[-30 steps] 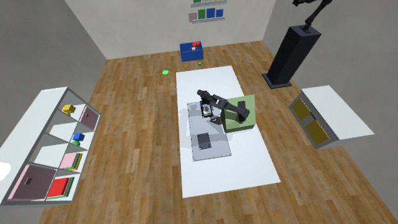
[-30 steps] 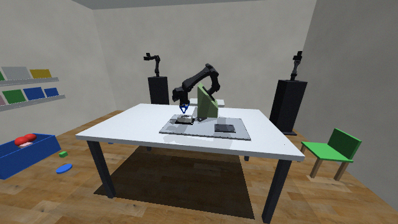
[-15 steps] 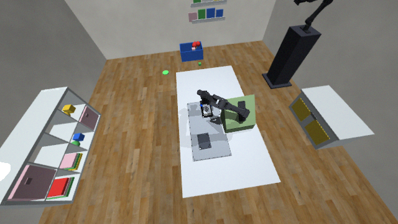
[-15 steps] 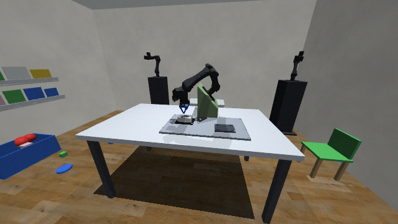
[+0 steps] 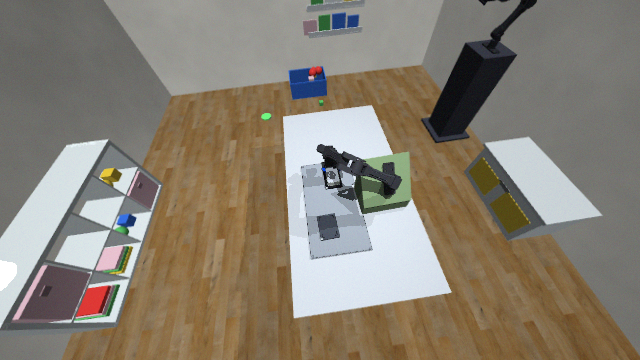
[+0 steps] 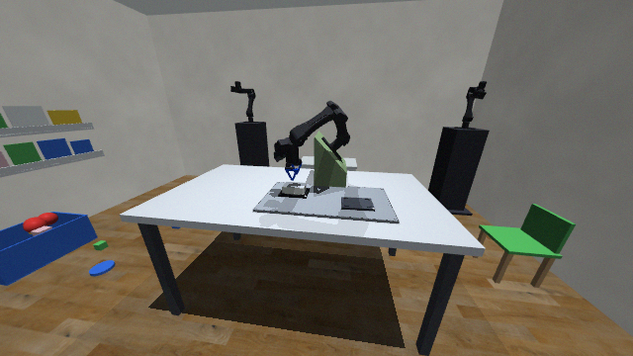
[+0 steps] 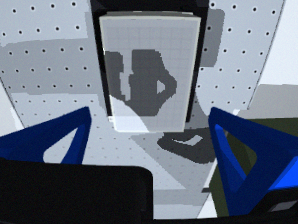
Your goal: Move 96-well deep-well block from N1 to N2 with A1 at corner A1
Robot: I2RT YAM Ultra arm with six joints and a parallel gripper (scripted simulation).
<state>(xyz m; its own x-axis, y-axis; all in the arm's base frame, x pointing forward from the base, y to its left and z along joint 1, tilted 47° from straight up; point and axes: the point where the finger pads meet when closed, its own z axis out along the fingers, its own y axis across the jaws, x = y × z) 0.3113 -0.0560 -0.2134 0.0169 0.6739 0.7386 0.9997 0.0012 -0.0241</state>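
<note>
My gripper is now 7 cm above the deep-well block.
</note>
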